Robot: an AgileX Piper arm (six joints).
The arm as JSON. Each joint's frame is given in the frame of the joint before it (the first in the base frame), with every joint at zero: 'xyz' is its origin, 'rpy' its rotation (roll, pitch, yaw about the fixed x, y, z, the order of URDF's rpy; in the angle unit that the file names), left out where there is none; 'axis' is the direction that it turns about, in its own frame. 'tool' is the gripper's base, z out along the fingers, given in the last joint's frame.
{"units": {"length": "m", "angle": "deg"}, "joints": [
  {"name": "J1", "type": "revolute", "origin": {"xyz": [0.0, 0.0, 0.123]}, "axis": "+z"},
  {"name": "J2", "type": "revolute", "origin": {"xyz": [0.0, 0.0, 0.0], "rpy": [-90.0, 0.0, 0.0]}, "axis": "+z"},
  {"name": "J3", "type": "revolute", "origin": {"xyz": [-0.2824, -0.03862, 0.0]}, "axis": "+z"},
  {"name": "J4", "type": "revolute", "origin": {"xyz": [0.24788, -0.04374, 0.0], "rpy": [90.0, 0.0, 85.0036]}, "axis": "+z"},
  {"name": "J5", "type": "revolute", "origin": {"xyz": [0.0, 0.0, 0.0], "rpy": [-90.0, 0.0, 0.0]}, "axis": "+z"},
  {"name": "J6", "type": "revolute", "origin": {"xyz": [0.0, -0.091, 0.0], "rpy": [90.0, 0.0, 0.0]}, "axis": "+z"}
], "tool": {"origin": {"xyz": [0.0, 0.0, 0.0]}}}
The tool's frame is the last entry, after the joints.
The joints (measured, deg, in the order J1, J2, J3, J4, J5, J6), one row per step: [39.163, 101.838, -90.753, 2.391, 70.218, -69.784]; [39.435, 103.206, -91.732, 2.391, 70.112, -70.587]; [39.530, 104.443, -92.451, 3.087, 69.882, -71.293]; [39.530, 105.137, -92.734, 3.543, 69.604, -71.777]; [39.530, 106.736, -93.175, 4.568, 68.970, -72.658]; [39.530, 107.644, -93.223, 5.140, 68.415, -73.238]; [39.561, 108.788, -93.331, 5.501, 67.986, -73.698]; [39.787, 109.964, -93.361, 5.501, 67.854, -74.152]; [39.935, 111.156, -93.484, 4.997, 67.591, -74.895]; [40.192, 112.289, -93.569, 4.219, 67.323, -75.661]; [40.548, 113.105, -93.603, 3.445, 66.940, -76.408]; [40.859, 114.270, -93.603, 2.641, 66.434, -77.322]
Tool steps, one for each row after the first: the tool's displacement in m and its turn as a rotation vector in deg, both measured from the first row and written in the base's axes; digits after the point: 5 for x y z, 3 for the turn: [0.00344, 0.00510, -0.00418, -0.305, 0.075, 1.048]; [0.00641, 0.00969, -0.00877, -0.057, 0.605, 1.738]; [0.00823, 0.01206, -0.01191, 0.140, 0.901, 2.137]; [0.01208, 0.01717, -0.02027, 0.482, 1.775, 2.809]; [0.01417, 0.01995, -0.02598, 0.655, 2.250, 3.238]; [0.01663, 0.02292, -0.03316, 0.498, 2.857, 3.610]; [0.01800, 0.02608, -0.04115, -0.187, 3.574, 4.247]; [0.02039, 0.02845, -0.04892, -1.170, 3.776, 5.176]; [0.02224, 0.03087, -0.05654, -2.353, 3.800, 6.305]; [0.02308, 0.03340, -0.06217, -3.303, 3.529, 7.525]; [0.02466, 0.03613, -0.07044, -4.448, 3.432, 8.885]
